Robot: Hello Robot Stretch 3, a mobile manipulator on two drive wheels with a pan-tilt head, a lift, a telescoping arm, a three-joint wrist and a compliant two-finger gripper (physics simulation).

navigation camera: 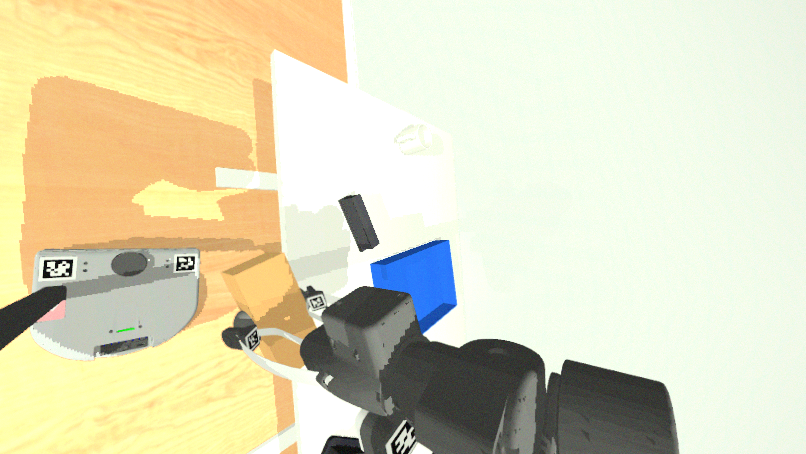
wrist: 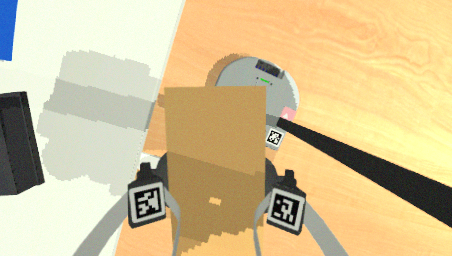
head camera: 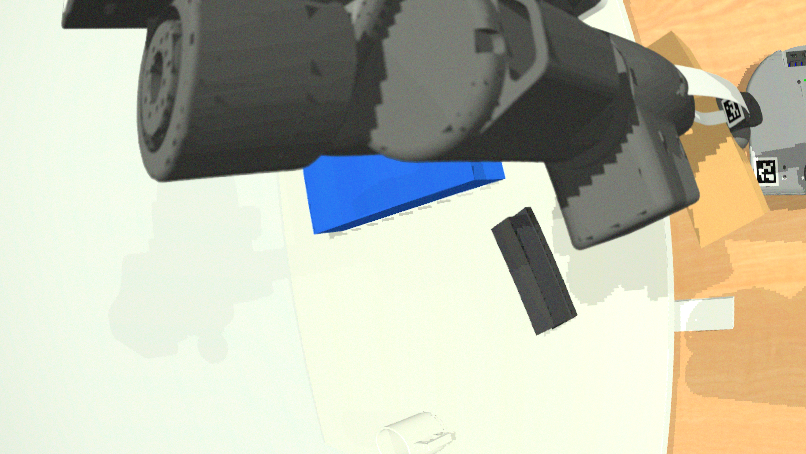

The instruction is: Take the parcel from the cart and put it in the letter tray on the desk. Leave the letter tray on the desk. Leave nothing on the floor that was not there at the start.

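Pixels of known places: gripper, fingertip midpoint: (navigation camera: 268,310) (wrist: 217,172) (head camera: 704,137); robot's base at its link origin: (navigation camera: 130,262).
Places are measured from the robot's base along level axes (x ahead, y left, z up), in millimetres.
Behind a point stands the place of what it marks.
My gripper (navigation camera: 276,316) @(x -21, y -122, z 917 mm) (wrist: 217,172) @(x -21, y -122, z 917 mm) is shut on the parcel (head camera: 719,186) @(x 13, y -103, z 968 mm) (navigation camera: 267,287) @(x 15, y -102, z 968 mm) (wrist: 216,125) @(x -60, y -139, z 968 mm), a tan box, with one fingertip on each side. In the head view my wrist hides part of the parcel and one fingertip. The parcel is held up at the desk's front edge, mostly on the floor side in the wrist view. The blue letter tray (head camera: 389,191) @(x 15, y -673, z 723 mm) (navigation camera: 414,276) @(x -50, y -659, z 723 mm) (wrist: 6,30) @(x -38, y -469, z 735 mm) lies on the white desk (head camera: 423,338) @(x 232, y -622, z 720 mm) (navigation camera: 321,140) @(x 312, y -303, z 721 mm) (wrist: 100,25) @(x -98, y -347, z 721 mm), farther in from that edge; my wrist covers part of it. No parcel shows inside its visible part. The cart does not show.
A dark block (head camera: 535,276) @(x 115, y -385, z 772 mm) (navigation camera: 359,222) @(x 115, y -386, z 766 mm) (wrist: 17,145) @(x 110, y -388, z 756 mm) lies on the desk between the tray and the front edge. A white cup (head camera: 414,431) @(x 372, y -591, z 780 mm) (navigation camera: 414,139) @(x 385, y -579, z 791 mm) lies farther along. A black object (navigation camera: 341,446) @(x -424, y -360, z 733 mm) shows at the navigation view's bottom. My base (head camera: 781,124) @(x -99, y -83, z 161 mm) (navigation camera: 124,304) @(x -115, y 6, z 160 mm) stands on the wooden floor.
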